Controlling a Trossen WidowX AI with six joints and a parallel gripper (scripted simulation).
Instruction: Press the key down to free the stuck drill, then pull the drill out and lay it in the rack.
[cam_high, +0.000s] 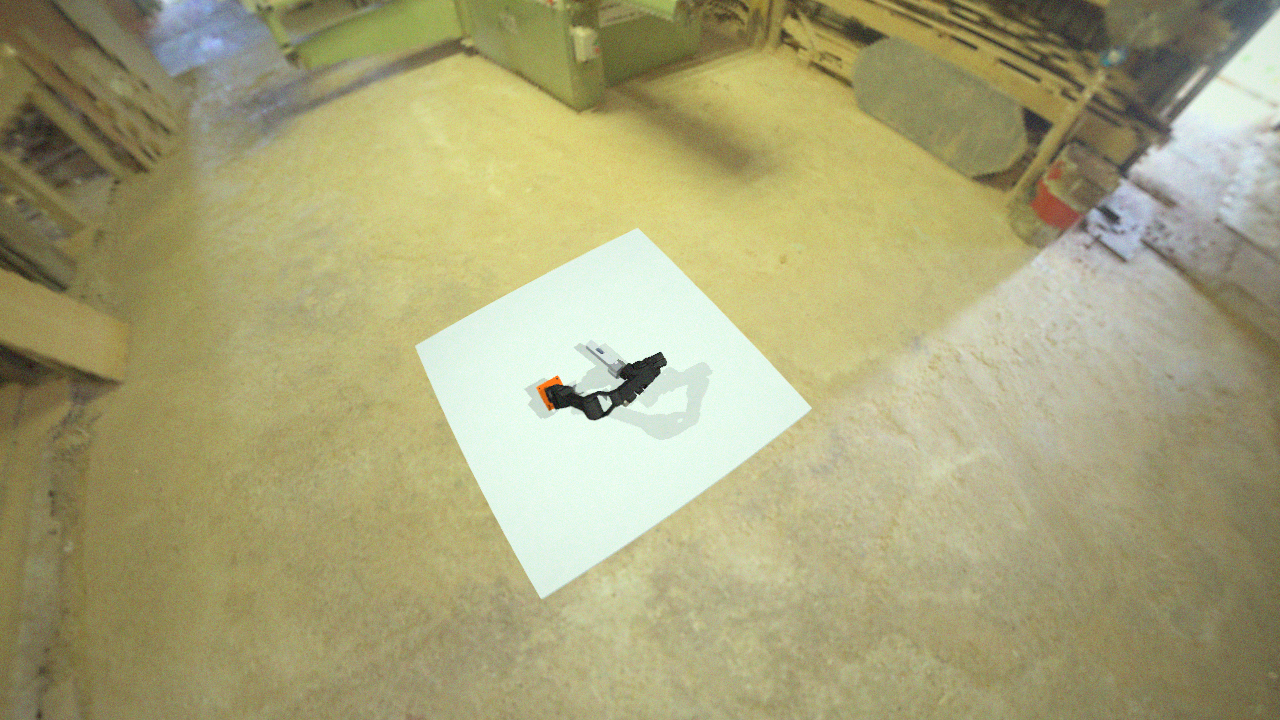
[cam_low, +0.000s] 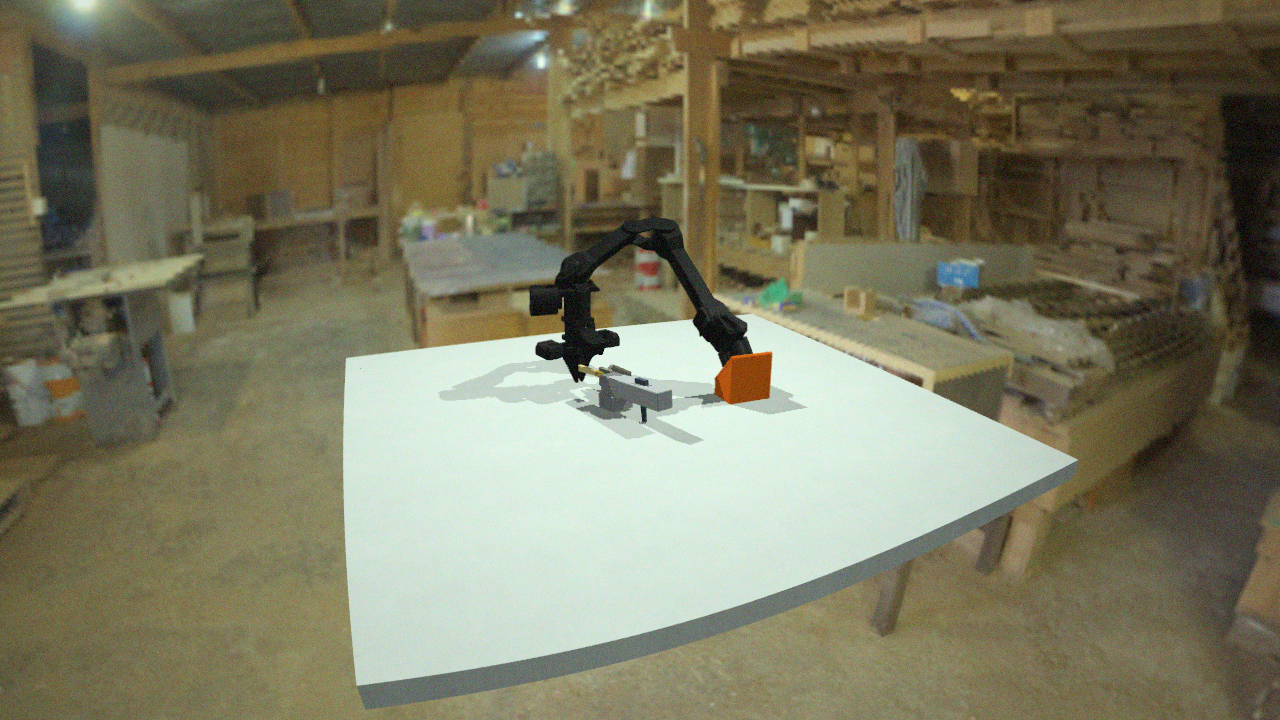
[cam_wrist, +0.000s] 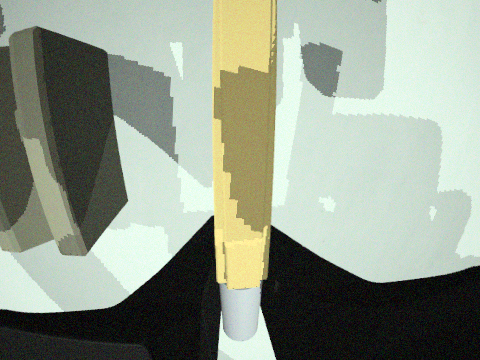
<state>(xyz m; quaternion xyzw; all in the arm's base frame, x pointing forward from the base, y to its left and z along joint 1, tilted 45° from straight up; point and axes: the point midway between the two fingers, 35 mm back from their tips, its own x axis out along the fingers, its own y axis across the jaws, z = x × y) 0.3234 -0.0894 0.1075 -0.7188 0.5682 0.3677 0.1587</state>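
Now: the drill 4 cm to the left of my gripper tip, 4 cm above it and 1 cm behind it. Also, from my gripper tip: grey block: 19 cm to the left, 7 cm behind, 3 cm above; then dark blue key: 22 cm to the left, 8 cm behind, 4 cm above; then tan stepped rack: 8 cm behind, 1 cm to the left.
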